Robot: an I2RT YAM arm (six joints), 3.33 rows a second.
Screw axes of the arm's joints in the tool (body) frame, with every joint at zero. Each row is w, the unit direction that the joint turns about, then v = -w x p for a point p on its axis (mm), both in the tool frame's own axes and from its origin. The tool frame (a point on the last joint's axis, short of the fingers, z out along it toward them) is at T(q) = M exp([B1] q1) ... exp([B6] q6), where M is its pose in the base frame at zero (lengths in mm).
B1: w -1 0 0 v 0.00 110.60 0.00
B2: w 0 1 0 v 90.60 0.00 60.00
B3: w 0 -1 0 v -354.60 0.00 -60.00
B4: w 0 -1 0 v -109.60 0.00 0.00
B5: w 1 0 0 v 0.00 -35.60 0.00
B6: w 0 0 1 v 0.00 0.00 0.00
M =
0 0 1 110.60
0 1 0 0.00
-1 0 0 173.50
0 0 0 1
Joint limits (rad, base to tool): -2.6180..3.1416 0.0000..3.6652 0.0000..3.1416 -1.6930..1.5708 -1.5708..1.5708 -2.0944..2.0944
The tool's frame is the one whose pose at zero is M.
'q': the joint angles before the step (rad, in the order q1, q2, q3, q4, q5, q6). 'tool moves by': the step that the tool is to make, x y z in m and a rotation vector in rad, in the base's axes. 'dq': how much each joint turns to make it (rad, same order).
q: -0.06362 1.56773 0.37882 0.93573 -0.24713 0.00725
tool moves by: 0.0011 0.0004 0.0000 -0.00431 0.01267 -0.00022
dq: 0.00218 -0.00199 0.00761 -0.02306 0.00363 -0.00444
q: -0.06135 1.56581 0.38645 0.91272 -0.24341 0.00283
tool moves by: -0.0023 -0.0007 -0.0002 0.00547 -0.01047 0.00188
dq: -0.00404 -0.00236 -0.01174 0.02059 -0.00730 0.00452
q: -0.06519 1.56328 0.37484 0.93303 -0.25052 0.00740
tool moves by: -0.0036 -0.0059 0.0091 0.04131 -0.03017 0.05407
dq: -0.03534 -0.04145 -0.00380 -0.00440 -0.09720 0.02227
